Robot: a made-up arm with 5 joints.
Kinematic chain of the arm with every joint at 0, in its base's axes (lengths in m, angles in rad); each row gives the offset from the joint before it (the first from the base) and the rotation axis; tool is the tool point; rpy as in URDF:
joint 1: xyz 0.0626 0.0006 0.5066 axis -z
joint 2: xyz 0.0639 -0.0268 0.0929 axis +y
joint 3: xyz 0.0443 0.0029 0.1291 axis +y
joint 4: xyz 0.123 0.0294 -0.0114 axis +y
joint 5: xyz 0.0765 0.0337 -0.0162 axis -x
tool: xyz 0.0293 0.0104 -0.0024 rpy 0 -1.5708 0
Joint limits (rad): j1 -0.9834..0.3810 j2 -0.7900..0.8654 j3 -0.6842..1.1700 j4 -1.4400..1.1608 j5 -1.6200..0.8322
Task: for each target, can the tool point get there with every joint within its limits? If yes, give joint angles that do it. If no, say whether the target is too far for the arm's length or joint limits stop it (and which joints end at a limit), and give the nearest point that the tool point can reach.
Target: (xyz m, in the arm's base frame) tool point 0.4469 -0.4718 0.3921
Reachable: no: too far | nearest point 0.4252 -0.1004 0.5114 | short by 0.391 m
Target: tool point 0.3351 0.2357 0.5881
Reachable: yes | joints -0.5797 0.3967 0.0004 -0.0754 0.4610
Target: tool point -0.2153 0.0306 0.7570
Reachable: no: joint limits stop it (at a limit: joint 2, joint 3, joint 4) | nearest point -0.0243 0.0100 0.8741 | short by 0.225 m
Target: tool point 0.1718 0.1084 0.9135
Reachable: yes | joints -0.4549 -0.5638 -0.1747 -0.8910 0.2140
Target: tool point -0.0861 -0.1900 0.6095
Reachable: no: joint limits stop it (at a limit: joint 1, joint 2, joint 3, joint 5) | nearest point 0.0358 0.0406 0.5636 | short by 0.265 m
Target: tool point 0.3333 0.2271 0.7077
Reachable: yes | joints -0.5725 0.2966 0.0402 -0.8805 -1.3548
